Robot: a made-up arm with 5 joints.
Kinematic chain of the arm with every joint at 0, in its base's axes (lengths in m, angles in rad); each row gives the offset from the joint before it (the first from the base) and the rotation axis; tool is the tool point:
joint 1: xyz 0 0 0.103 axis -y
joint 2: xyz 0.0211 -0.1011 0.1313 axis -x
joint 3: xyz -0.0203 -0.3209 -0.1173 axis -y
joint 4: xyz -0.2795 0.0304 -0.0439 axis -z
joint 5: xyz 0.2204 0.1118 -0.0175 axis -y
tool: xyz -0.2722 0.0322 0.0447
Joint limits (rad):
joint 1: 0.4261..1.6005
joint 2: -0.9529..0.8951
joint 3: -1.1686..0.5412
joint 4: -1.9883..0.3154
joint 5: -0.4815..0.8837
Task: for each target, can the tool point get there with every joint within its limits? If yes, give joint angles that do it. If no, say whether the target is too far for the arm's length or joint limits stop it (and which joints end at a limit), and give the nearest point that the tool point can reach.
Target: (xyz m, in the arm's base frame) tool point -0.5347 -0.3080 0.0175
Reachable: yes | joints 1.1142 0.4561 -0.9544 -1.4172 0.2273
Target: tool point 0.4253 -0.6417 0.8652
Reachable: no: joint limits stop it (at a limit: joint 1, joint 3, joint 4, joint 5) | nearest point -0.2237 -0.4763 0.4406 | short by 0.793 m
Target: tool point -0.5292 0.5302 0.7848
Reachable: no: joint limits stop it (at a limit: joint 2, joint 3, joint 5) | nearest point -0.3306 -0.0254 0.5290 | short by 0.643 m
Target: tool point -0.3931 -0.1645 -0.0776
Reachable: yes | joints 1.1865 0.7160 -0.9325 -0.1712 0.4293
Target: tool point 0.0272 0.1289 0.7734
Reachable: no: joint limits stop it (at a limit: joint 1, joint 2, joint 3, joint 5) | nearest point -0.2634 -0.0097 0.5296 | short by 0.404 m
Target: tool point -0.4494 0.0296 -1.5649
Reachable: no: too far | nearest point -0.1373 -0.0510 -0.4321 | short by 1.178 m
